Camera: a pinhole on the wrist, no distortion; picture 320 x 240 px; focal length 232.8 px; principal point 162.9 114.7 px. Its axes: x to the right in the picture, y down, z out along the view. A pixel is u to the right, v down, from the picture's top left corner.
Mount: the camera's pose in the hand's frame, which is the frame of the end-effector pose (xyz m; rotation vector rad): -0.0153 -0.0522 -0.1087 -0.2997 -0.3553 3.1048
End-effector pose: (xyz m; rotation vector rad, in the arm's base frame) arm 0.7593 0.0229 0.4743 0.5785 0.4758 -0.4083
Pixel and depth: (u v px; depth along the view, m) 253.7 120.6 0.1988
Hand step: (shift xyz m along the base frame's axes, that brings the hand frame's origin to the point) -0.1337 -0.0859 0.0750
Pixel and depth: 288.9 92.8 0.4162
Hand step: -0.2284 -0.1587 0.3132
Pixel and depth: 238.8 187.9 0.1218
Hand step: -0.1217 -0.0658 -0.0140
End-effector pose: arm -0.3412 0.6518 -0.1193 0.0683 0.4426 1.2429
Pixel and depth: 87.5 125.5 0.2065
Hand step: 0.1369 -0.0070 0.0559
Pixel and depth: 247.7 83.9 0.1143
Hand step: 0.0349 -0.0935 0.0011
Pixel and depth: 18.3 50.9 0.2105
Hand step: 0.1065 0.0758 0.0848
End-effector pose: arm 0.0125 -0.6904 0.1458 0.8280 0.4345 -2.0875
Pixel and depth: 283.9 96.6 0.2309
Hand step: -0.0269 0.0992 0.1911
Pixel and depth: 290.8 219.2 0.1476
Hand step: -0.0661 0.1568 0.0877
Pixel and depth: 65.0 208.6 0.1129
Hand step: -0.1026 0.0683 -0.0072
